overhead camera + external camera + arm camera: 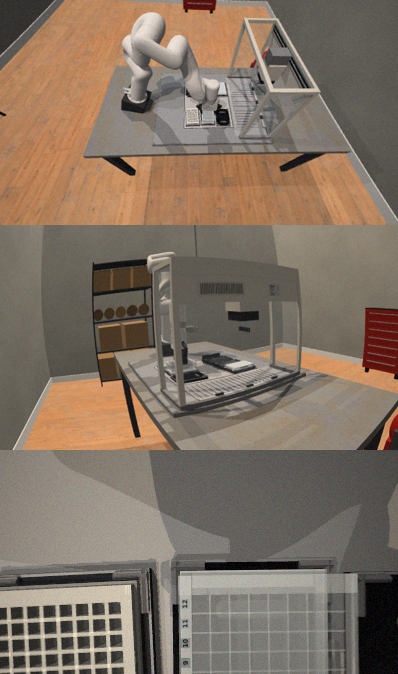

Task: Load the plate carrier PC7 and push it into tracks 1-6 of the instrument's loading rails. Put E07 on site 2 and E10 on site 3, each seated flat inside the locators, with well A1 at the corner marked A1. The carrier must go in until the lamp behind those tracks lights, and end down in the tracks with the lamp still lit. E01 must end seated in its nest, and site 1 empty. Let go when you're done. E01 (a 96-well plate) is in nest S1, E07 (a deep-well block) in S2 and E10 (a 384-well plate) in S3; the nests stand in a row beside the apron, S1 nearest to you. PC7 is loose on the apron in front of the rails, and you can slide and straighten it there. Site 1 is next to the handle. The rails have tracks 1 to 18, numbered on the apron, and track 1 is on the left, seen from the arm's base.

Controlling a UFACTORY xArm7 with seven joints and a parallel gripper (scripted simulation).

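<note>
The deep-well block E07 lies 3 cm below my hand. From my hand the other things lie so: nest: 11 cm ahead, 6 cm below, 1 cm to the right; dark plate carrier PC7: 25 cm to the left, 5 cm below, 1 cm ahead; frame post: 41 cm ahead, 19 cm above, 16 cm to the right.
</note>
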